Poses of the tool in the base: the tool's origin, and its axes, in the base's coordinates. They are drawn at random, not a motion.
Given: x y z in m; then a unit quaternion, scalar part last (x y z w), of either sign.
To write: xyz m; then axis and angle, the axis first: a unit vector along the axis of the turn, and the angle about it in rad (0 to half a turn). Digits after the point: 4 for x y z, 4 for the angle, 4 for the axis.
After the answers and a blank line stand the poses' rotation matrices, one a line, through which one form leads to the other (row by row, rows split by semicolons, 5 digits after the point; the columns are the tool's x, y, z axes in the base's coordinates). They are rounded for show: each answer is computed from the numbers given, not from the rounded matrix.
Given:
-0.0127, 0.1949, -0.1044, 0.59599, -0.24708, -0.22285, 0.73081
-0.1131, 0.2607, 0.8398, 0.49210, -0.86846, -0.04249, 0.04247
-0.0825, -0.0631, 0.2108, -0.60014, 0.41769, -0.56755, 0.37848
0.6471, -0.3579, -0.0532, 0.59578, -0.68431, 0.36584, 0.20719
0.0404, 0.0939, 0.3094, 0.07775, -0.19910, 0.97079, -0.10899
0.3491, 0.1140, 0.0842, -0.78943, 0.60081, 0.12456, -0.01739
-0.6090, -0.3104, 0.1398, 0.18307, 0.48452, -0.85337, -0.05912
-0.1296, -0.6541, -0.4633, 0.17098, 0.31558, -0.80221, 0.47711
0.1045, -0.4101, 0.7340, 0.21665, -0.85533, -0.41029, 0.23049
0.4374, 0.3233, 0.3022, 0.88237, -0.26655, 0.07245, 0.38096
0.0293, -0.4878, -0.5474, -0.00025, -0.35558, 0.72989, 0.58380
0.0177, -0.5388, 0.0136, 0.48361, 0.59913, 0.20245, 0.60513
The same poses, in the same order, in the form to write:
-0.0127, 0.1949, -0.1044, 0.8731, -0.3620, -0.3265, 1.5026
-0.1131, 0.2607, 0.8398, 0.4925, -0.8692, -0.0425, 3.0566
-0.0825, -0.0631, 0.2108, -0.6484, 0.4513, -0.6132, 2.3653
0.6471, -0.3579, -0.0532, 0.6090, -0.6995, 0.3740, 2.7242
0.0404, 0.0939, 0.3094, -0.0782, 0.2003, -0.9766, 2.9232
0.3491, 0.1140, 0.0842, 0.7896, -0.6009, -0.1246, 3.1068
-0.6090, -0.3104, 0.1398, -0.1834, -0.4854, 0.8549, 3.0233
-0.1296, -0.6541, -0.4633, 0.1946, 0.3591, -0.9128, 2.1469
0.1045, -0.4101, 0.7340, 0.2226, -0.8790, -0.4216, 2.6764
0.4374, 0.3233, 0.3022, 0.9543, -0.2883, 0.0784, 2.3599
0.0293, -0.4878, -0.5474, -0.0003, -0.4380, 0.8990, 1.8948
0.0177, -0.5388, 0.0136, 0.6075, 0.7526, 0.2543, 1.8417

0.77858 0.03121 -0.62677; -0.62024 0.19027 -0.76099; 0.09550 0.98124 0.16749
-0.51206 -0.85113 -0.11559; -0.85835 0.51206 0.03200; 0.03195 0.11560 -0.99278
0.00684 -0.07173 0.99740; -0.93096 -0.36457 -0.01984; 0.36505 -0.92841 -0.06927
-0.20424 -0.96699 0.15236; -0.66380 0.02242 -0.74757; 0.71948 -0.25382 -0.64647
-0.96415 0.18065 0.19436; -0.24257 -0.89696 -0.36962; 0.10756 -0.40352 0.90863
0.24702 -0.94427 -0.21756; -0.95294 -0.27744 0.12222; -0.17577 0.17713 -0.96836
-0.92598 0.07650 -0.36974; 0.27830 -0.52350 -0.80530; -0.25516 -0.84859 0.46346
-0.48626 0.87340 0.02681; -0.65757 -0.34555 -0.66948; -0.57546 -0.34317 0.74235
-0.79987 -0.18148 -0.57207; -0.55976 0.56945 0.60200; 0.21651 0.80175 -0.55707
0.84740 -0.52559 -0.07523; -0.41519 -0.56764 -0.71091; 0.33094 0.63367 -0.69924
-0.31835 -0.85204 -0.41554; 0.85240 -0.06548 -0.51878; 0.41481 -0.51936 0.74713
0.20012 0.33447 0.92091; 0.82450 0.45027 -0.34270; -0.52929 0.82788 -0.18567

